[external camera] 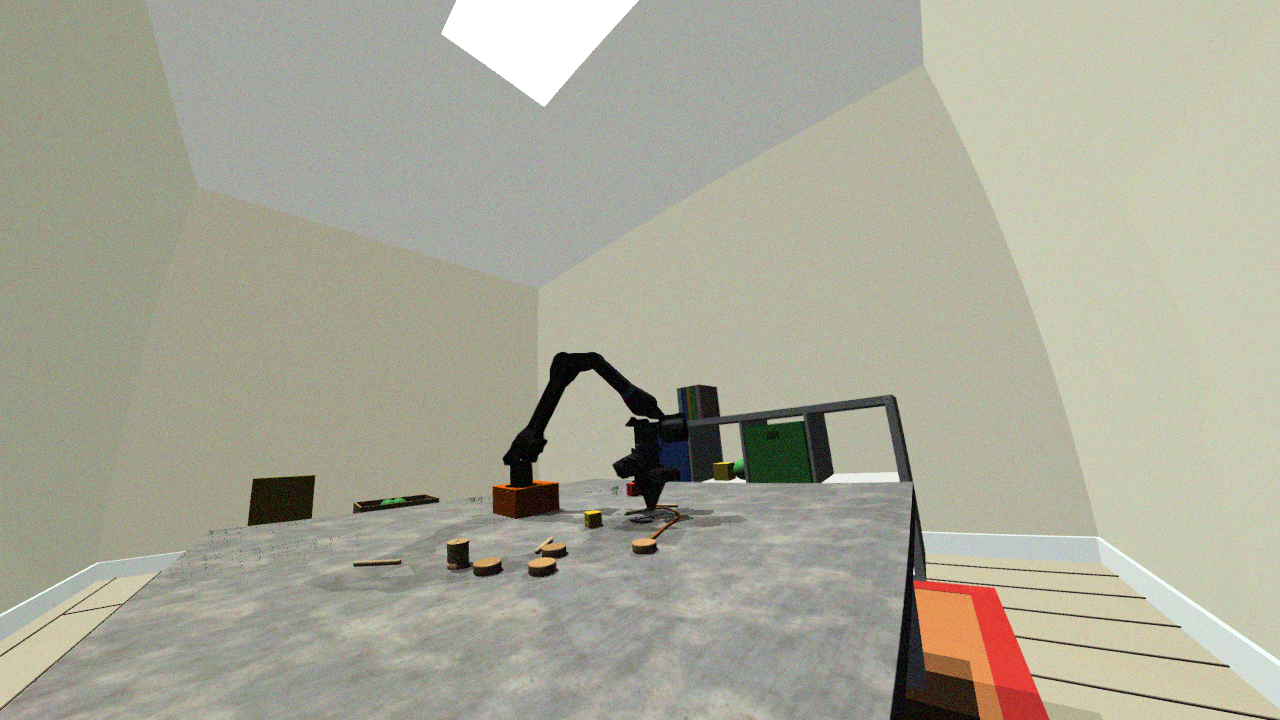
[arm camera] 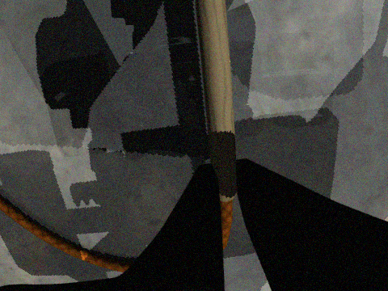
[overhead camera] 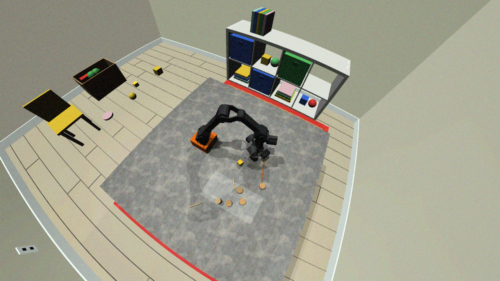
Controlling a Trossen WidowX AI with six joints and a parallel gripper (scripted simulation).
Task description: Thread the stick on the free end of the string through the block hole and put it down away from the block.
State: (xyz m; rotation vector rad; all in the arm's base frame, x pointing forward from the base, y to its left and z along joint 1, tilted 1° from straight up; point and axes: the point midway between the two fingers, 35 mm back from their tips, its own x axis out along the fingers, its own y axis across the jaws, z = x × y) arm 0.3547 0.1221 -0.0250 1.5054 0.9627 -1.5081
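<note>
Right now the yellow wooden block is 13 cm to the right of my gripper tip and 6 cm behind it. From my gripper tip the other things lie so: round wooden button (21 cm to the right, 14 cm ahead, 1 cm below); then thin wooden stick (1 cm to the right, 1 cm behind); then red cube (23 cm behind, 22 cm to the left, 1 cm above).
</note>
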